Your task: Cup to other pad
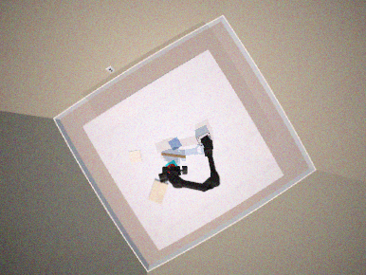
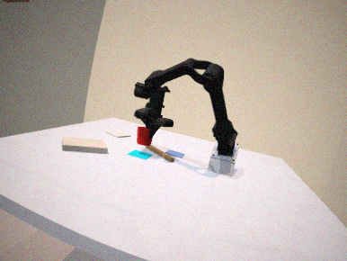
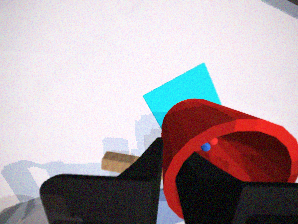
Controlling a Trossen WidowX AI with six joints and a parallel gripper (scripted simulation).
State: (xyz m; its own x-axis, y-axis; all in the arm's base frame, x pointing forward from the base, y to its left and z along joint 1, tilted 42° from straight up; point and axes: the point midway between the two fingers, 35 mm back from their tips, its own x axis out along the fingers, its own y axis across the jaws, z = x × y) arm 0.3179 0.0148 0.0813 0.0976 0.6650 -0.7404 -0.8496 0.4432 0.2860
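My gripper tip is now 9 cm above the cyan pad, 3 cm short of it and 1 cm to the left of it. Also, from my gripper tip: red cup: 3 cm ahead, 2 cm to the right; then beige tile: 26 cm to the right, 25 cm ahead, 8 cm below; then wooden stick: 9 cm to the right, 8 cm below, 3 cm behind.
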